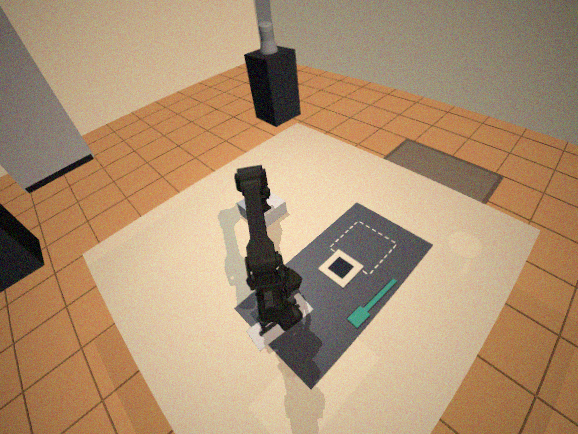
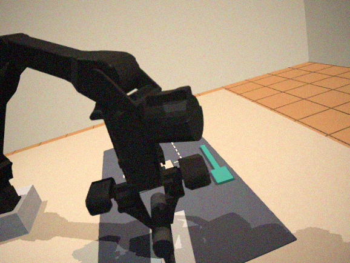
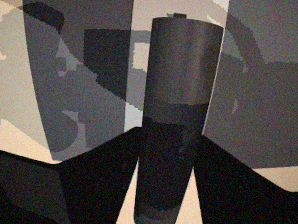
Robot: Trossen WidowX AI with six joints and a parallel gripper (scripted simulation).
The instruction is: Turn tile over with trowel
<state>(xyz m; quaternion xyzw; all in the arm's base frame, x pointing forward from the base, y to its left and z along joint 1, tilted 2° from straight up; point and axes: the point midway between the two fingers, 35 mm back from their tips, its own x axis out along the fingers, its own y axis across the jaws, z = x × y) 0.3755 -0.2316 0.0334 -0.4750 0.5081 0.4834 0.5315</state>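
The dark-handled float is 2 cm to the left of my gripper tip and 3 cm below it. Round my gripper tip: white tile 1 cm ahead, 27 cm to the left, 6 cm below; teal trowel 16 cm ahead, 23 cm to the left, 6 cm below; grey mat 2 cm ahead, 24 cm to the left, 8 cm below.
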